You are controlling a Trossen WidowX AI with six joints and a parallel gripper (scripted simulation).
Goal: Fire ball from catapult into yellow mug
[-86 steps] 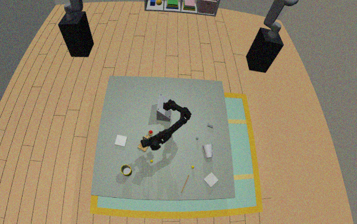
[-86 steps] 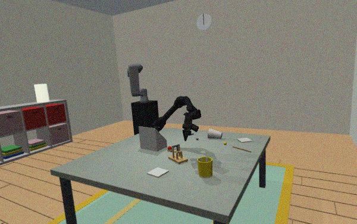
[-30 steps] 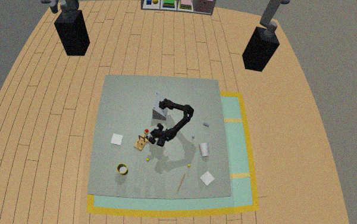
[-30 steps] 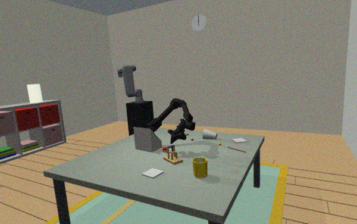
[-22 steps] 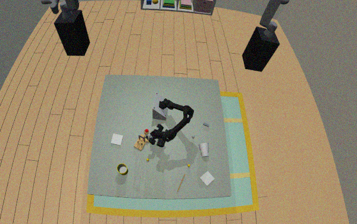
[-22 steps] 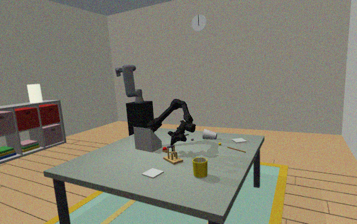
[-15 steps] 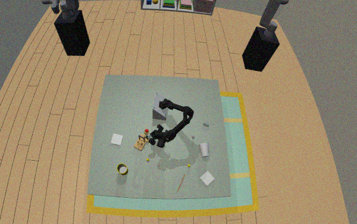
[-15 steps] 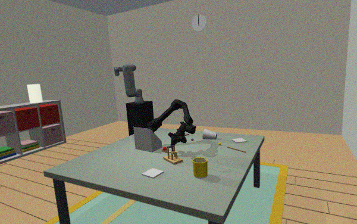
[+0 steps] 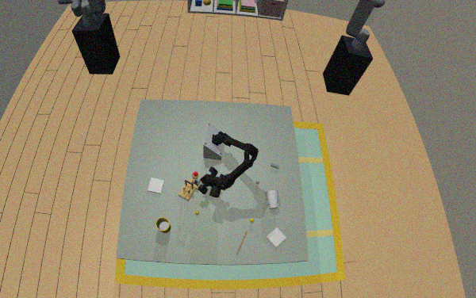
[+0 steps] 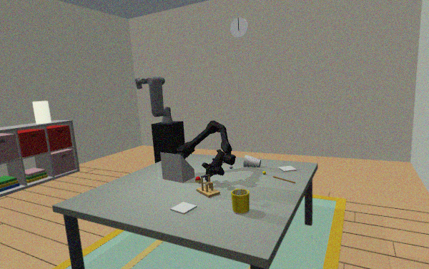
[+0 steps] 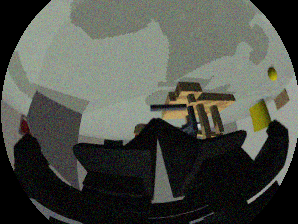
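Now: the red ball 4 cm to the right of my gripper tip, 3 cm behind it and 1 cm above it. Also, from my gripper tip: wooden stick: 42 cm ahead, 30 cm to the left, 4 cm below; then yellow mug: 35 cm ahead, 22 cm to the right, 2 cm below; then wooden catapult: 5 cm to the right, 3 cm ahead.
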